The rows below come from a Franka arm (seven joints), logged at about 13 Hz.
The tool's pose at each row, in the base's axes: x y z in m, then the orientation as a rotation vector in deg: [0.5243 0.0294 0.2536 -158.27 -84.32 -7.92]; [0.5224 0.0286 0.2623 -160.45 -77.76 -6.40]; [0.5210 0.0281 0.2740 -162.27 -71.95 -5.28]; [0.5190 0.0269 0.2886 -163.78 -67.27 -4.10]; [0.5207 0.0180 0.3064 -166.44 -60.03 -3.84]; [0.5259 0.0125 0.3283 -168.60 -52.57 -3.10]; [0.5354 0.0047 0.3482 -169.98 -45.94 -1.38]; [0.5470 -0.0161 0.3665 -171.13 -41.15 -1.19]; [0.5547 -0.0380 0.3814 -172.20 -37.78 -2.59]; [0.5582 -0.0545 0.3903 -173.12 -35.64 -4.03]
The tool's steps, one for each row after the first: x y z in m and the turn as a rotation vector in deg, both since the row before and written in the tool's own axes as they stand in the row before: [-0.0010 -0.0008 -0.0088 1.23 -0.39 4.43]; [-0.0004 -0.0007 -0.0118 0.90 -0.28 3.92]; [-0.0012 -0.0009 -0.0147 0.63 -0.47 3.19]; [-0.0039 0.0070 -0.0183 0.03 -0.03 4.99]; [0.0018 0.0068 -0.0221 0.34 -0.24 5.04]; [0.0044 0.0109 -0.0202 0.74 -0.80 4.42]; [0.0002 0.0226 -0.0197 0.05 0.00 3.21]; [-0.0026 0.0220 -0.0164 -0.54 0.89 2.26]; [-0.0033 0.0159 -0.0100 -0.70 0.85 1.44]
